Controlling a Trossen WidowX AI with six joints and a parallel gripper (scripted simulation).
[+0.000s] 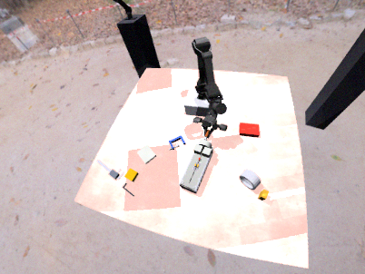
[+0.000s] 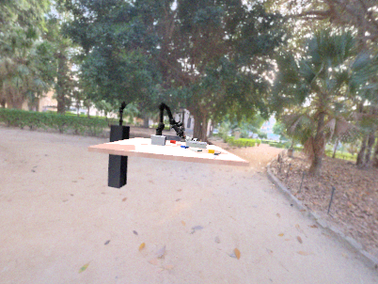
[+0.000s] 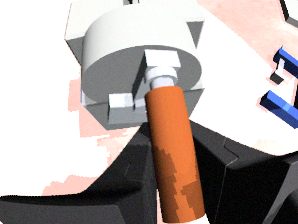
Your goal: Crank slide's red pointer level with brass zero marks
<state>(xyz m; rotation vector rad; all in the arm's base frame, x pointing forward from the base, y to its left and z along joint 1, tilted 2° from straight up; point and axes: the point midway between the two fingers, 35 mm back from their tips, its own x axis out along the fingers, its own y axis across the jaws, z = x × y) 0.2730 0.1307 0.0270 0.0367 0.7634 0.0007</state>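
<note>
Right now the red pointer is 13 cm ahead of my gripper tip, 1 cm to the left of it and 1 cm below it. Round my gripper tip: white tile (33 cm to the right, 19 cm ahead, 8 cm below); then crank handle (2 cm behind, 2 cm above); then red block (22 cm to the left, 19 cm behind, 8 cm below).
</note>
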